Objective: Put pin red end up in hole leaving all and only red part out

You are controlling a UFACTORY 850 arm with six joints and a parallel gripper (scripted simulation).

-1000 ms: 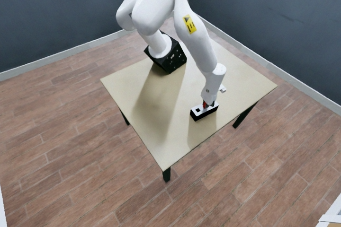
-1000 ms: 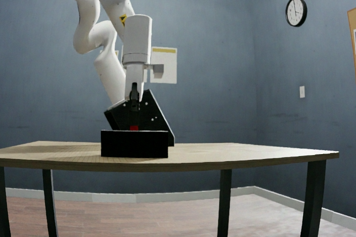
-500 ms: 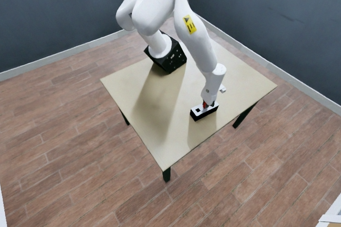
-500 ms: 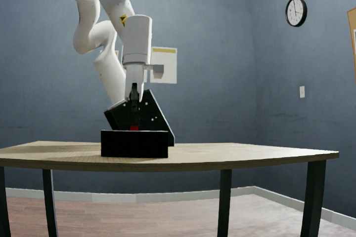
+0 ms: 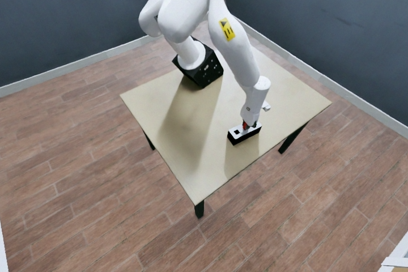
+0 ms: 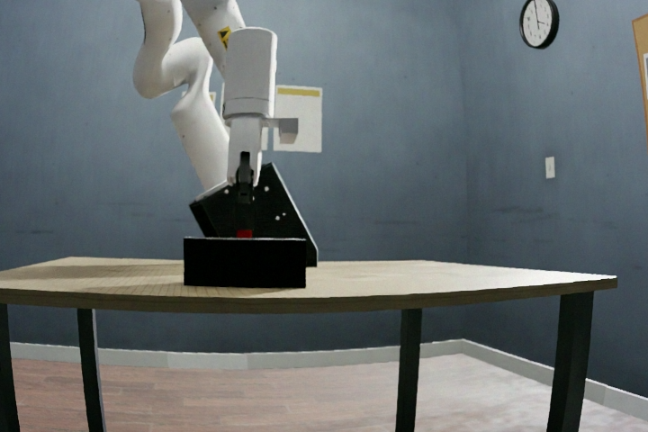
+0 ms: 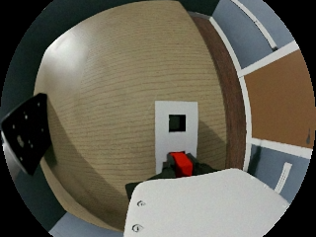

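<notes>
Right now the pin is 10 mm below my hand. From my hand the other things lie so: black block: 70 mm below.
</notes>
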